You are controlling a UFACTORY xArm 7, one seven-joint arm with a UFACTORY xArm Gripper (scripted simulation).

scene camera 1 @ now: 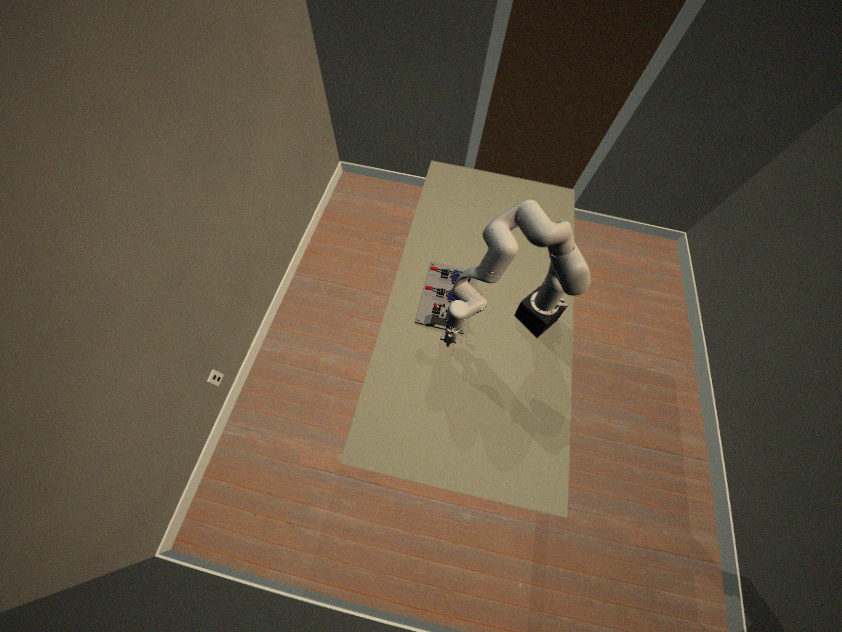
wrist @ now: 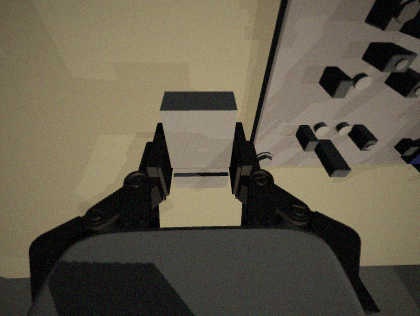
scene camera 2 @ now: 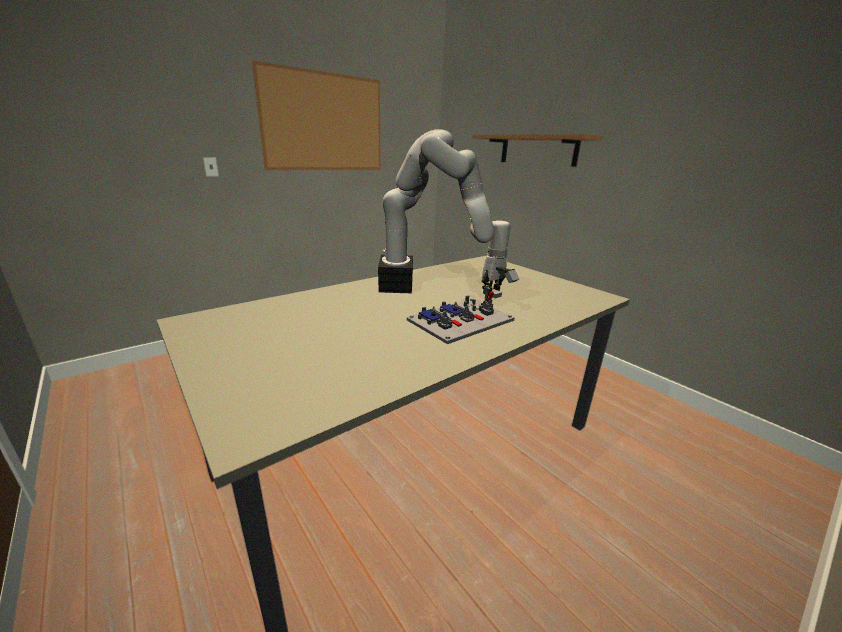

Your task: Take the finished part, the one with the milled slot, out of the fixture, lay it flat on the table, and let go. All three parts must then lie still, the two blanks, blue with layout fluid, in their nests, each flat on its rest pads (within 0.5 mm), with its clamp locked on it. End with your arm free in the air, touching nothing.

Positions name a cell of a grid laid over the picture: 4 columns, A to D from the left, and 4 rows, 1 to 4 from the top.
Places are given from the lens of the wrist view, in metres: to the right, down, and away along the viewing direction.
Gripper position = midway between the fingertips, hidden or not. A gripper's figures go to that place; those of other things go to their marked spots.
my gripper (wrist: B2): -0.01, -0.01, 0.14
finished part (wrist: B2): -0.01, -0.02, 0.10
fixture plate (wrist: C1): 0.06, -0.07, 0.12
The marked spots on the fixture plate and the finished part are 0.09 m apart.
